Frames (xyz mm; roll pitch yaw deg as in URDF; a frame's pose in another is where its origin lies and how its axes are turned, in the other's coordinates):
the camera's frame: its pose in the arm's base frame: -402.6 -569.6 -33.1 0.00 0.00 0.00
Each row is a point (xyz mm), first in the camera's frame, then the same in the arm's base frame.
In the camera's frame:
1: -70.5 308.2 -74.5
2: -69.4 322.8 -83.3
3: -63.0 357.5 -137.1
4: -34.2 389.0 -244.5
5: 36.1 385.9 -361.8
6: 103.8 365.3 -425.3
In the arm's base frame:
1: -473.1 -261.4 -107.6
2: -472.0 -246.8 -116.4
3: -465.6 -212.1 -170.2
4: -436.8 -180.6 -277.6
5: -366.5 -183.7 -394.9
6: -298.8 -204.3 -458.4

